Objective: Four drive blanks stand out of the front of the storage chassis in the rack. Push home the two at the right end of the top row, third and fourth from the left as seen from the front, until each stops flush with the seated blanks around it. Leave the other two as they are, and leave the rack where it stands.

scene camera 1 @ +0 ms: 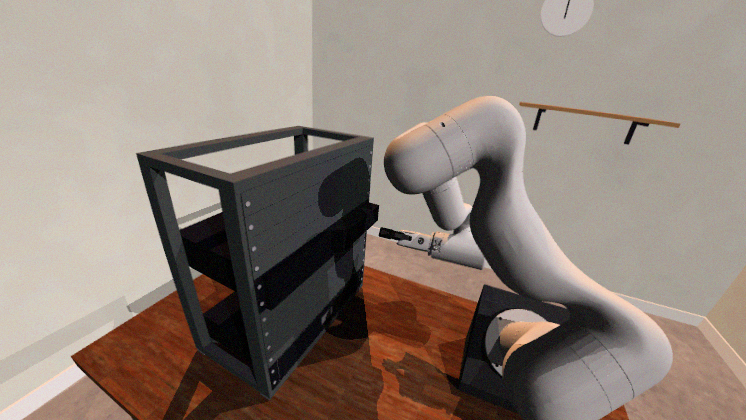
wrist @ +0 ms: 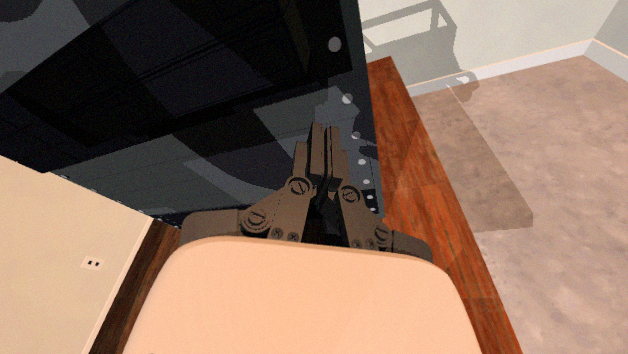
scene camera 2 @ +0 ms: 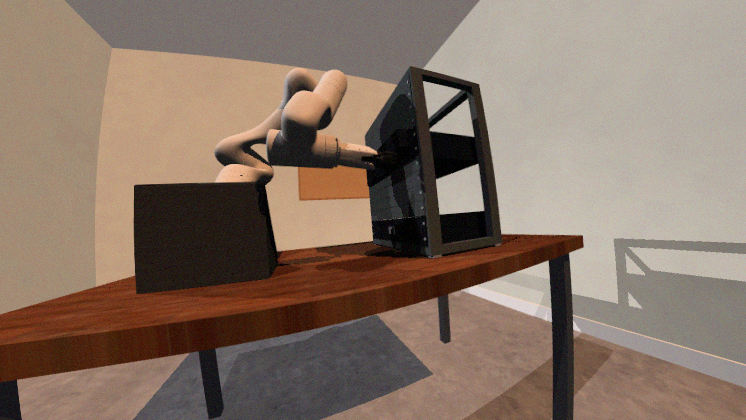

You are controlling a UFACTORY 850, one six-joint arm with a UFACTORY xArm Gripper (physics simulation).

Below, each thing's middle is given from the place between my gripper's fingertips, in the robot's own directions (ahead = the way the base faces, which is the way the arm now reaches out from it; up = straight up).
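Labels:
There is the rack (scene camera 1: 290, 241), and my gripper is 190 mm to the right of it and 210 mm short of it.

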